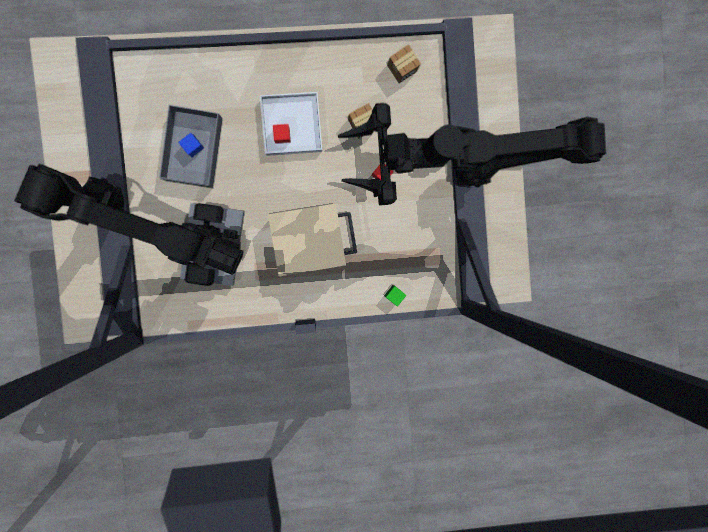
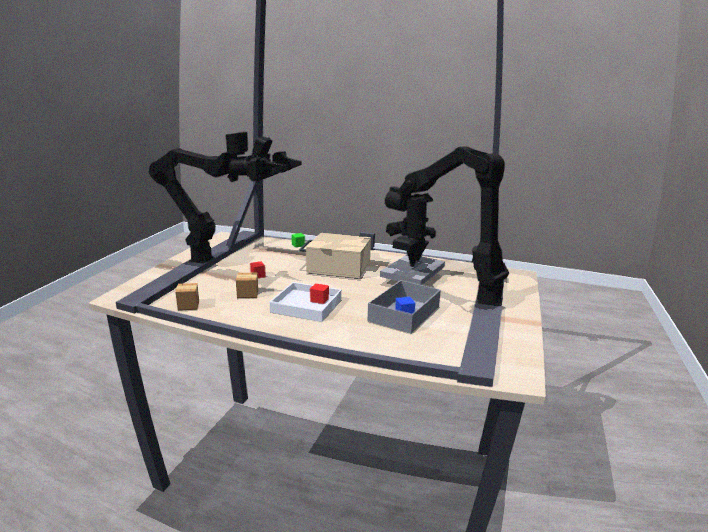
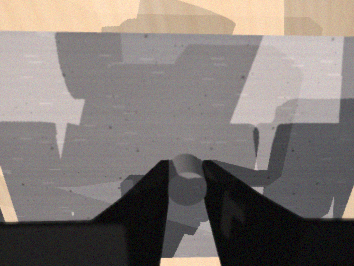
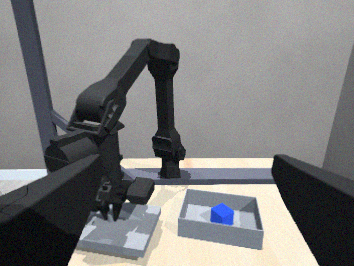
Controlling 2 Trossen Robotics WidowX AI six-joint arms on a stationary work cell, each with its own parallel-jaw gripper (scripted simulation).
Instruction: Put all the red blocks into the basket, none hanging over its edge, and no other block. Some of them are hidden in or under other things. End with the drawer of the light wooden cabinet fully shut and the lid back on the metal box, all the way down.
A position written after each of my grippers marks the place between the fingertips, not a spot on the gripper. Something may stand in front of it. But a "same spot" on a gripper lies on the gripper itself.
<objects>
my left gripper: image 1; image 2 413,265; image 3 185,168; image 4
my right gripper: image 1; image 2; image 4 187,163; not seen in image 3 (out of frame)
same spot on my left gripper: (image 1: 208,213) = (image 4: 140,184)
same spot on my right gripper: (image 1: 368,128) = (image 2: 269,161)
</objects>
